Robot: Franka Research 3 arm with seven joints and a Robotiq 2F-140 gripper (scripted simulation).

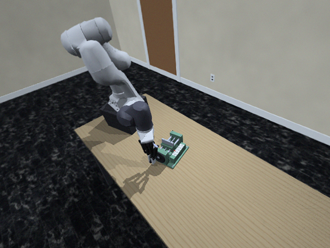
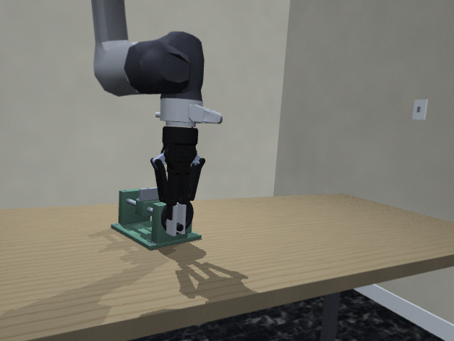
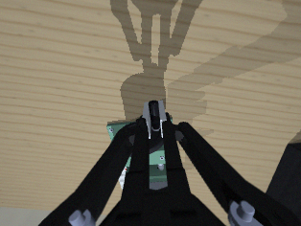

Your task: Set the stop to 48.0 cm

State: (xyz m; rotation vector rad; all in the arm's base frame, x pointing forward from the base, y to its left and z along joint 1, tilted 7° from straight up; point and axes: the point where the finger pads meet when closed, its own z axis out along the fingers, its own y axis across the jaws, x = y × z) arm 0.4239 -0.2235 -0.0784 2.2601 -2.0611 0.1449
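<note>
The black handwheel is 1 cm ahead of my hand, 2 cm to the left of it and 1 cm below it. Round my hand: stop block 3 cm ahead, 14 cm to the left, 1 cm above.
</note>
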